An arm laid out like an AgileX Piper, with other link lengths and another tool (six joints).
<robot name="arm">
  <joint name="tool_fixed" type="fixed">
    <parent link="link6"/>
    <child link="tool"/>
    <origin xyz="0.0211 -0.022 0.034" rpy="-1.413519 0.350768 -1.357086"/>
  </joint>
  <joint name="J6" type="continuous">
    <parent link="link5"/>
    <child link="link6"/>
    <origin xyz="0.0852 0 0.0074" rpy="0 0 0"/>
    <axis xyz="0.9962 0 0.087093"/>
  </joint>
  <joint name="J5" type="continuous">
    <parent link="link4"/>
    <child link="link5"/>
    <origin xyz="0 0 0" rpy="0 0 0"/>
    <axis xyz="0 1 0"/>
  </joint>
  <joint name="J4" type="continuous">
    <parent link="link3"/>
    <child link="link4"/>
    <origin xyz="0.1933 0 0.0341" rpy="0 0 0"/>
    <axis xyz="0.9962 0 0.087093"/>
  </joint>
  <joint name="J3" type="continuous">
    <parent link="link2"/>
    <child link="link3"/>
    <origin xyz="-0.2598 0 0.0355" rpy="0 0 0"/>
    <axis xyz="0 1 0"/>
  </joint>
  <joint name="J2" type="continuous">
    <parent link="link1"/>
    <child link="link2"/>
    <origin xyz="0 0 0" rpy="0 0 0"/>
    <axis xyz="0 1 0"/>
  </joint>
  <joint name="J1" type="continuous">
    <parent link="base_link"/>
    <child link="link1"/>
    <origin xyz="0 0 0.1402" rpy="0 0 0"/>
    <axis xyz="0 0 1"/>
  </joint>
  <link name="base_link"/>
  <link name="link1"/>
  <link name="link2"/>
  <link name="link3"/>
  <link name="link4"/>
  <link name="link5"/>
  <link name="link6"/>
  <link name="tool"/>
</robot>
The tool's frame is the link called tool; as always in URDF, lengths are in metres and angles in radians. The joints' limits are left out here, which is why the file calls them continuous.
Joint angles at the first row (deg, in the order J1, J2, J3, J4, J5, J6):
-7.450, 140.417, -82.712, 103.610, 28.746, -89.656
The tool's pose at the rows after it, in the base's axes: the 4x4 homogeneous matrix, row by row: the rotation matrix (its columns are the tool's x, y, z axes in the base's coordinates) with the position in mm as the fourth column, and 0 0 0 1 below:
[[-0.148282, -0.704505, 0.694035, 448.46], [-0.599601, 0.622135, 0.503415, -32.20], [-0.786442, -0.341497, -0.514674, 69.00], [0, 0, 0, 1]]
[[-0.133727, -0.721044, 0.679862, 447.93], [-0.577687, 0.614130, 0.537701, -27.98], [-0.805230, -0.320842, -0.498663, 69.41], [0, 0, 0, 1]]
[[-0.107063, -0.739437, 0.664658, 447.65], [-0.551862, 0.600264, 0.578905, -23.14], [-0.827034, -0.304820, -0.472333, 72.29], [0, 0, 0, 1]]
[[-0.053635, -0.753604, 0.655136, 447.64], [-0.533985, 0.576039, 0.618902, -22.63], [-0.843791, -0.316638, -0.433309, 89.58], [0, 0, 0, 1]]
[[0.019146, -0.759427, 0.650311, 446.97], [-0.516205, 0.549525, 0.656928, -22.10], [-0.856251, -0.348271, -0.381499, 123.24], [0, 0, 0, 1]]
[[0.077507, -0.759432, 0.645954, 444.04], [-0.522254, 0.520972, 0.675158, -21.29], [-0.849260, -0.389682, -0.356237, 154.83], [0, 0, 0, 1]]
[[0.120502, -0.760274, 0.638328, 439.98], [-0.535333, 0.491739, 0.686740, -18.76], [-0.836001, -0.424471, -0.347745, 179.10], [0, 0, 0, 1]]
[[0.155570, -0.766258, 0.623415, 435.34], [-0.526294, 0.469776, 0.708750, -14.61], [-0.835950, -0.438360, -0.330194, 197.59], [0, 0, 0, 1]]
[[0.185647, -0.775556, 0.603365, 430.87], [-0.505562, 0.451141, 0.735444, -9.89], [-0.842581, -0.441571, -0.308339, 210.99], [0, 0, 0, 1]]
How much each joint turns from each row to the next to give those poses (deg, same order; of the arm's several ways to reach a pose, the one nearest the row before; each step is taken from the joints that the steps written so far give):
0.000, 0.168, -0.001, -2.460, 0.365, 2.274
-0.054, 0.001, -0.001, -1.390, 2.294, 1.447
-0.125, -0.206, 0.001, -1.111, 2.957, 0.868
-0.845, -2.161, 0.102, -2.432, 3.360, 1.128
-0.859, -4.415, 0.000, -3.340, 3.459, 2.520
-0.439, -4.425, 0.000, -3.494, 1.620, 2.464
-0.036, -3.576, -0.002, -3.217, 0.855, 2.172
0.001, -2.697, 0.015, -2.051, 1.899, 1.929
0.001, -1.907, 0.051, -1.052, 2.386, 1.284

